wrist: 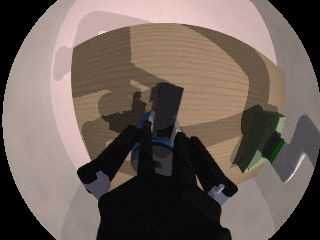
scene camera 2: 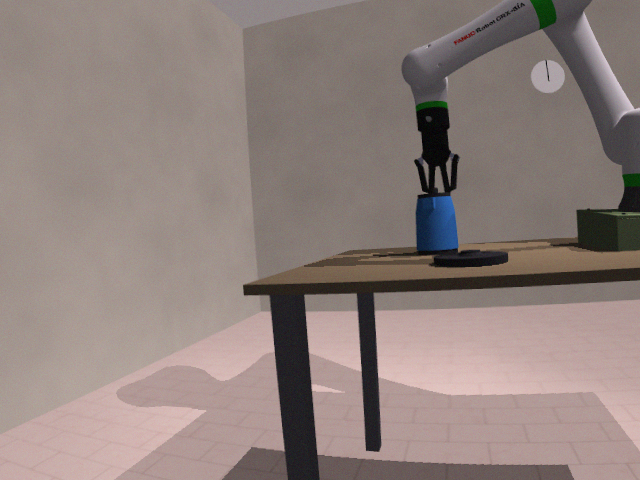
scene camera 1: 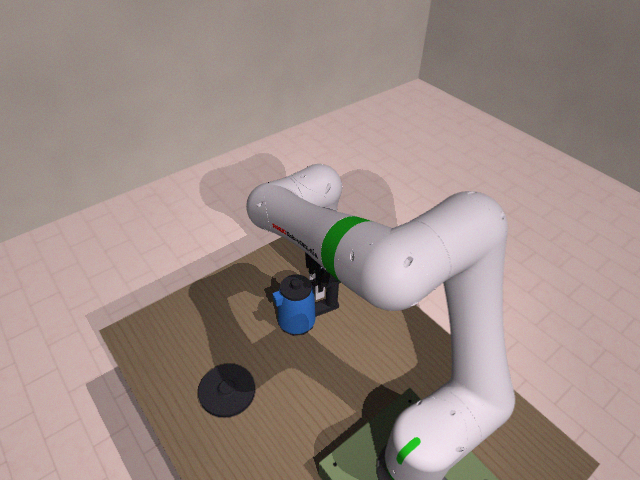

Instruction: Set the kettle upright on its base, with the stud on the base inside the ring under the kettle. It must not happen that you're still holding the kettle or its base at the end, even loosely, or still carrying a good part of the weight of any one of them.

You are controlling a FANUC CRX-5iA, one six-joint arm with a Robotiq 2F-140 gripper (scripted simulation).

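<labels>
There's a blue kettle that I can see in the wrist view and in scene camera 1, and scene camera 2 [436,232] shows it too. On the kettle, [wrist: 170,96] and [scene camera 1: 333,277] are the same spot.
</labels>
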